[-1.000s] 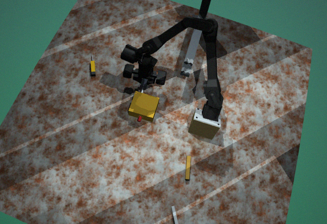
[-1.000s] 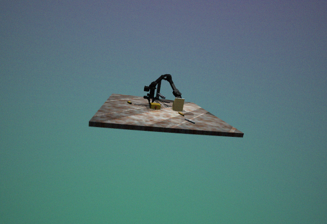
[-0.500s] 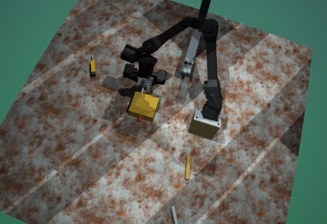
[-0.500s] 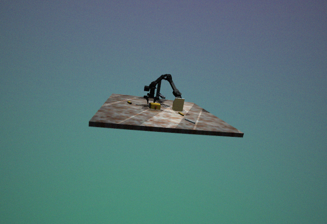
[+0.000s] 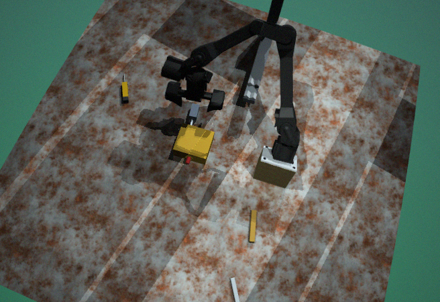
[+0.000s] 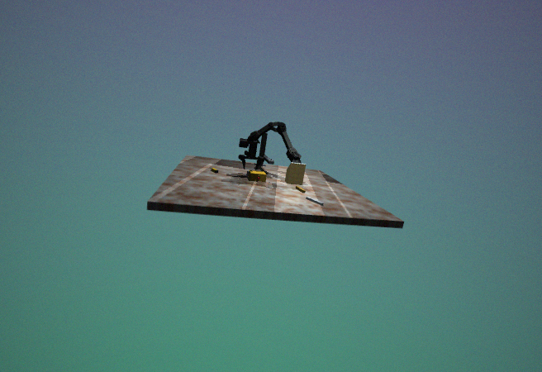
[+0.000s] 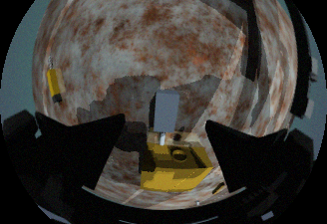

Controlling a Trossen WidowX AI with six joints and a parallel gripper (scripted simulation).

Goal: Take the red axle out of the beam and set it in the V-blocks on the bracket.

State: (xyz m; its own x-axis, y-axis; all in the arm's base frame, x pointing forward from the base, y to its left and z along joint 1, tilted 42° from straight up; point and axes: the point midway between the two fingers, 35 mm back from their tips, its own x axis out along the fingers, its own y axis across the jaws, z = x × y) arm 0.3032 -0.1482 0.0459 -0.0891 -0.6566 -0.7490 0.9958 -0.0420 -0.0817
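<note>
My gripper tip is now 12 cm to the right of the yellow beam, 3 cm past it and 2 cm above it. The rest, counted from my gripper tip: grey bar (57 cm to the left, 26 cm behind, 4 cm below).
</note>
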